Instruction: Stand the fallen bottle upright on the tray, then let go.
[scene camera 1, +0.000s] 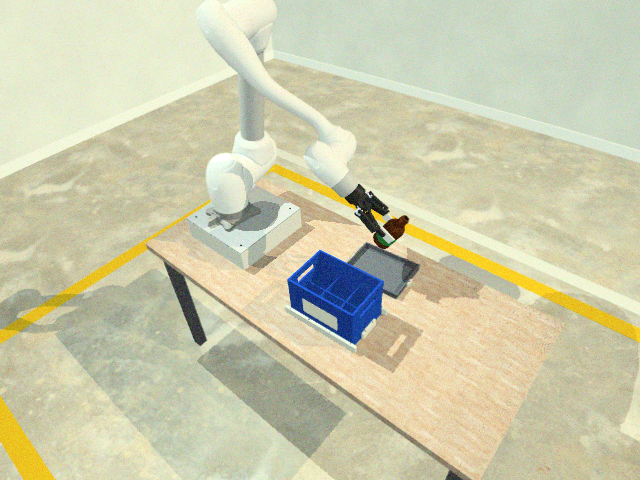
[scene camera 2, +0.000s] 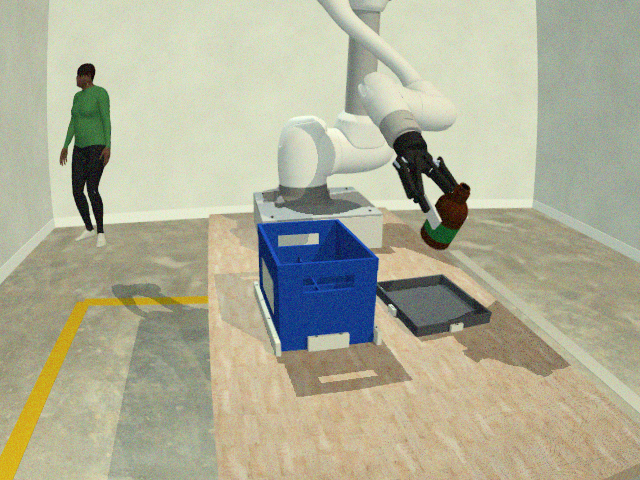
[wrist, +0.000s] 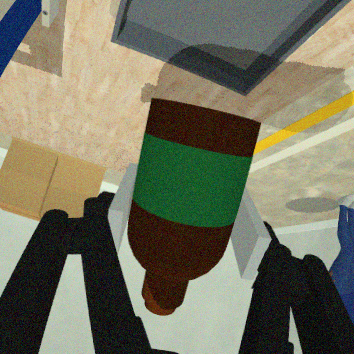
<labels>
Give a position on a brown bottle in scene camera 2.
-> At 452, 208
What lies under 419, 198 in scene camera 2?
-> The gripper.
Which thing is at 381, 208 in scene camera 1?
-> The gripper.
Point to the gripper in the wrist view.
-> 183, 191
</labels>
